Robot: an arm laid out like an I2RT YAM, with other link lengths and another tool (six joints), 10 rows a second.
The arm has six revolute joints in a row. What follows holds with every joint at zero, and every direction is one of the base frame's.
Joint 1 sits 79.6 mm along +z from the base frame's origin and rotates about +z.
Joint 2 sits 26.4 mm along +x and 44.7 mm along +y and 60.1 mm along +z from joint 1 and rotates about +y.
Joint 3 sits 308.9 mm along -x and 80.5 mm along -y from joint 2 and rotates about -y.
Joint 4 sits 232.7 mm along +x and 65.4 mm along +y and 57 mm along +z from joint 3 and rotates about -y.
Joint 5 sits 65.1 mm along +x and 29.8 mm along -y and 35.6 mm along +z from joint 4 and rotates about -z.
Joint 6 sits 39.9 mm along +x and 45.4 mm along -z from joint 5 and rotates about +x.
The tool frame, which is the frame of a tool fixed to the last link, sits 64 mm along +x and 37 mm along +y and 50 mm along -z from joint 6; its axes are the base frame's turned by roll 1.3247, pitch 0.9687 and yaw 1.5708 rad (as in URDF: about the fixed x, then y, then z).
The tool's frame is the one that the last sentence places.
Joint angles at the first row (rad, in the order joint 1, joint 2, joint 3, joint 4, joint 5, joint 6):
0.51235 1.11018 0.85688 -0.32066 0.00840 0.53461
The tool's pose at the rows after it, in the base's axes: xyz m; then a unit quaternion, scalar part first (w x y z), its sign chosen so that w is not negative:
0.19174 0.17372 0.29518 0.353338 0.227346 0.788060 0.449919
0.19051 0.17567 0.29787 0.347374 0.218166 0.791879 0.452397
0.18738 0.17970 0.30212 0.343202 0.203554 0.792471 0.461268
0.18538 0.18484 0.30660 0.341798 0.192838 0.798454 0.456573
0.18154 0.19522 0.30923 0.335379 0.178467 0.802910 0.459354
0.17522 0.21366 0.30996 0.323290 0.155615 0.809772 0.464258
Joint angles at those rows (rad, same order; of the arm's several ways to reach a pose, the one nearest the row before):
0.51312 1.11326 0.86987 -0.33531 -0.00134 0.53343
0.51713 1.11952 0.88624 -0.34952 -0.01664 0.52155
0.53207 1.11940 0.89839 -0.35073 -0.03176 0.51103
0.56253 1.13097 0.93112 -0.38093 -0.01123 0.50324
0.61058 1.14813 0.95308 -0.38884 0.00528 0.50656
0.68907 1.18265 0.97809 -0.38619 0.02979 0.51477

